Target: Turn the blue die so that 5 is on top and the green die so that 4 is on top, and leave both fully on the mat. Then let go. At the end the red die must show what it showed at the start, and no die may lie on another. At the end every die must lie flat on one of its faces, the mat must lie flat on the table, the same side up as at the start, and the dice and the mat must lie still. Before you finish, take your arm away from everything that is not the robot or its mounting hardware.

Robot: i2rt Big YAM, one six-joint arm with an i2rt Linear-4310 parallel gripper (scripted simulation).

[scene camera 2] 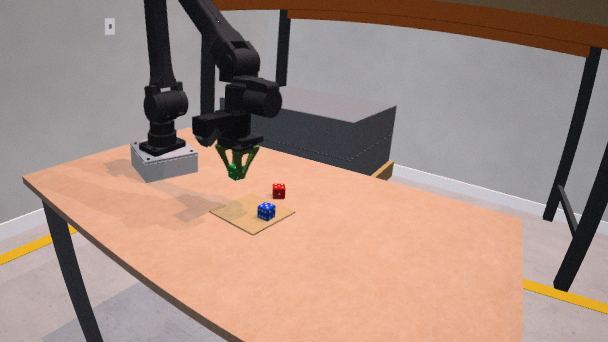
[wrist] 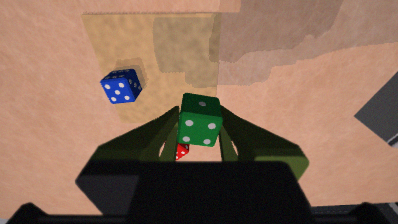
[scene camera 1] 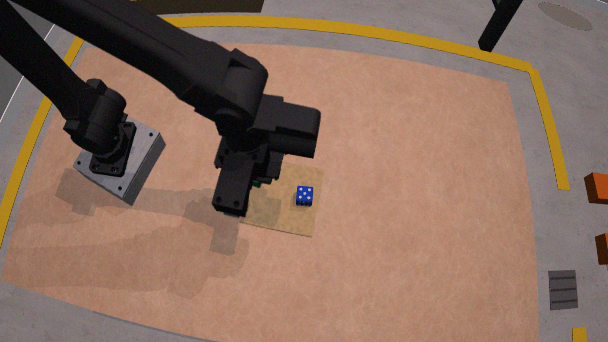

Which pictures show the tan mat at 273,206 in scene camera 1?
Scene camera 2, the wrist view and scene camera 1: all of them.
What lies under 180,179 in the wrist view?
My gripper.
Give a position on a green die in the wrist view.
200,120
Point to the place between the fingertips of my gripper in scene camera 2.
236,176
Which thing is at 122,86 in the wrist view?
A blue die.
